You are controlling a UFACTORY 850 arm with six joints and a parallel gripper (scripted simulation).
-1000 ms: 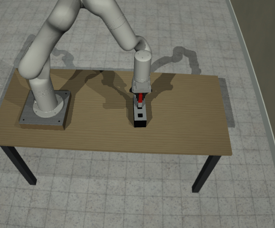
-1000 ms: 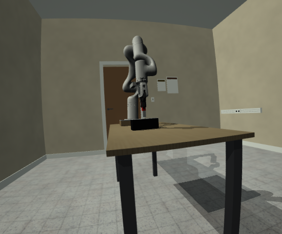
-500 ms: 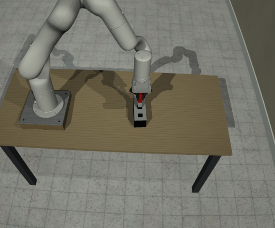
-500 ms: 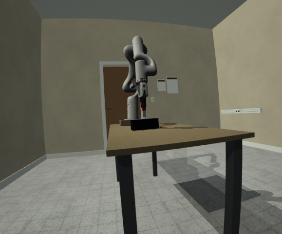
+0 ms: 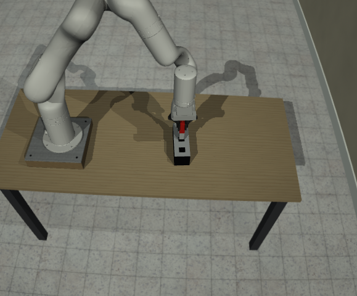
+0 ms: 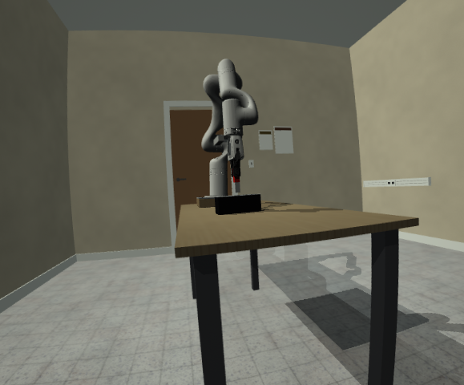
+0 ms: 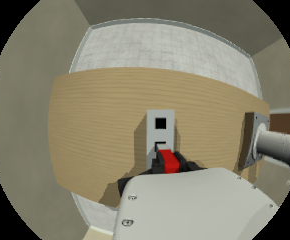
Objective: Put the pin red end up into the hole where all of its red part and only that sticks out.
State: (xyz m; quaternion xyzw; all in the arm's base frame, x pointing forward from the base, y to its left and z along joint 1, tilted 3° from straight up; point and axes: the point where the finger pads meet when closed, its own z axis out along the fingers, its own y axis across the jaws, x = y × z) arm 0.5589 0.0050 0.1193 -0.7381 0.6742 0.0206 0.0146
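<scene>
Now: hand 10 mm above the pin. Round my hand: black block 140 mm below.
</scene>
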